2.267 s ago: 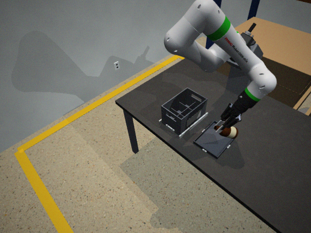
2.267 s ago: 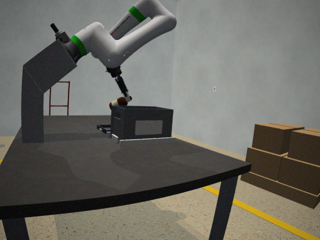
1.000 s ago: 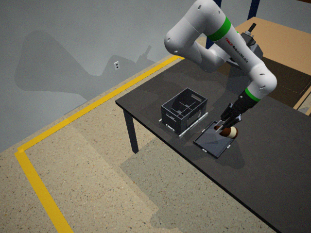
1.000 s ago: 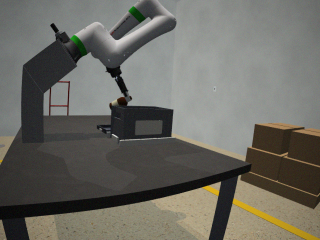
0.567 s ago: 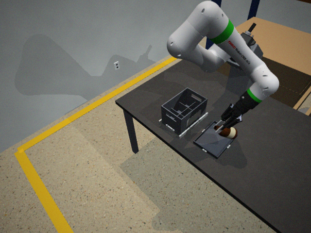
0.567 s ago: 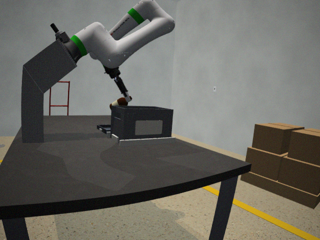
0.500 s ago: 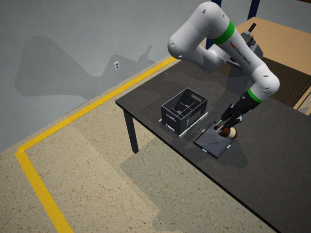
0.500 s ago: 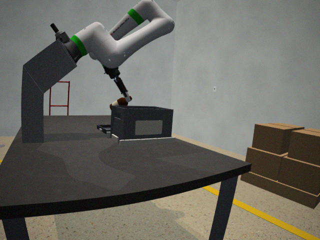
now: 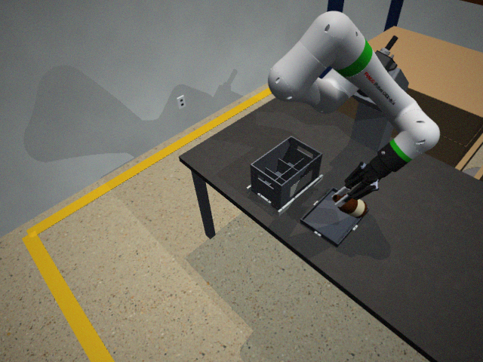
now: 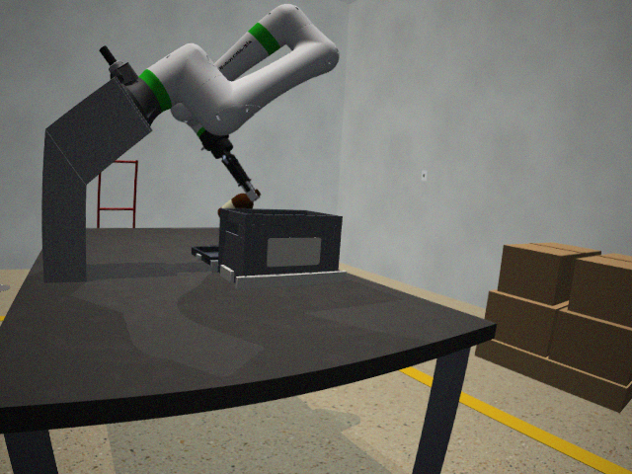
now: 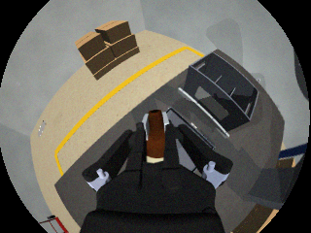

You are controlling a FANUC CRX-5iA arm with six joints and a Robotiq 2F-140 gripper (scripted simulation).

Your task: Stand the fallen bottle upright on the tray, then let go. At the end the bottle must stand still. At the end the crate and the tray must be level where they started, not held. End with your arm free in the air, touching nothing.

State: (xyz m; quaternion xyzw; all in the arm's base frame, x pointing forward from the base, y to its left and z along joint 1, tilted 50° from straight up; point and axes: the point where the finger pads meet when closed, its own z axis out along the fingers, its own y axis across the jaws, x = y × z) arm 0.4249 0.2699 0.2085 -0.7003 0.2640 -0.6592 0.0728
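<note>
Now: the brown bottle 5 cm below my hand, 3 cm behind it and 1 cm to the left of it. From my hand the other things lie so: dark crate 32 cm to the right, 13 cm below, 2 cm ahead; dark tray 21 cm below, 5 cm to the right, 5 cm behind.
</note>
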